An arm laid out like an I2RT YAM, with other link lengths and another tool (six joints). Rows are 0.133 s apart.
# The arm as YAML. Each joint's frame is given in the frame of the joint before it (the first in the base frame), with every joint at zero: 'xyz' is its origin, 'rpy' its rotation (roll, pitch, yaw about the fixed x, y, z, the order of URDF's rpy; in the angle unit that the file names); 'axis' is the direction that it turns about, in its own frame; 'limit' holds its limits. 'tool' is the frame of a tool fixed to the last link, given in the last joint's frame.
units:
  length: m
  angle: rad
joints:
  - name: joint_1
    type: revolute
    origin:
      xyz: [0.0, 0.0, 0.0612]
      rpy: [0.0, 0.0, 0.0]
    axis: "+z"
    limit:
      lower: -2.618
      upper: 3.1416
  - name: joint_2
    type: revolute
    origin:
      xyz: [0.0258, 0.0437, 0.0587]
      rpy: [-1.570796, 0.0, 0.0]
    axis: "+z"
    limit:
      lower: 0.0
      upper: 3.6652
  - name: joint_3
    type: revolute
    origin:
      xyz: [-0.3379, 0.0, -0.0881]
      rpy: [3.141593, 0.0, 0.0]
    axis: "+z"
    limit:
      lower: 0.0
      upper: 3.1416
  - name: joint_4
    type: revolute
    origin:
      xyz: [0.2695, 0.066, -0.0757]
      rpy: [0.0, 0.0, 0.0]
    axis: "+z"
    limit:
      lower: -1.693
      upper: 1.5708
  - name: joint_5
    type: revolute
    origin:
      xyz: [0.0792, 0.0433, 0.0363]
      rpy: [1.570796, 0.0, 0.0]
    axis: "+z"
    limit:
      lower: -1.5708
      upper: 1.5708
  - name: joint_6
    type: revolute
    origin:
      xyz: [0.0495, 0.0, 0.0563]
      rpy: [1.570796, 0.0, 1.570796]
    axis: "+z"
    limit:
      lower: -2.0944
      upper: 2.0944
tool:
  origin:
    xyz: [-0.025, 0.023, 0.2]
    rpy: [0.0, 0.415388, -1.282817]
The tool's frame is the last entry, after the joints.
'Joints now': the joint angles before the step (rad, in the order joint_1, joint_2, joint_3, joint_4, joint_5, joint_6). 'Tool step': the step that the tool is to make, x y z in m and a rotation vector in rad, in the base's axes. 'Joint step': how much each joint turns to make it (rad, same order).
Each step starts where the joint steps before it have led.
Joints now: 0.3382 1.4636 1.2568 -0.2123 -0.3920 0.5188
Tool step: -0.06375 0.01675 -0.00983 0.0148 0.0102 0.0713
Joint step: 0.0748 -0.1335 -0.1467 0.0164 -0.0039 0.0189
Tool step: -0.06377 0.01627 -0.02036 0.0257 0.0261 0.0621
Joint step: 0.1025 -0.1299 -0.1647 0.0423 0.0231 0.0517
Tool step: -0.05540 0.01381 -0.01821 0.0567 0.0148 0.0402
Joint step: 0.1249 -0.1238 -0.1753 0.1000 0.0577 0.0884
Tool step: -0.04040 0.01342 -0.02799 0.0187 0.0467 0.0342
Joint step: 0.1248 -0.0528 -0.1195 0.0643 0.0690 0.0766
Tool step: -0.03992 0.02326 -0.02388 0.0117 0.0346 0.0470
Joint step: 0.1671 -0.0024 -0.0870 0.0852 0.1004 0.0755
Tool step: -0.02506 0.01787 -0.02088 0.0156 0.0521 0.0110
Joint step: 0.1251 0.0341 -0.0625 0.0904 0.0880 0.0899
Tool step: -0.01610 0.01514 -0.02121 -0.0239 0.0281 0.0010
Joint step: 0.1000 0.0603 -0.0206 0.0477 0.0864 0.0505
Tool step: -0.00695 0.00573 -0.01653 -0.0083 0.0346 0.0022
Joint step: 0.0269 0.0429 -0.0241 0.0446 0.0111 0.0361
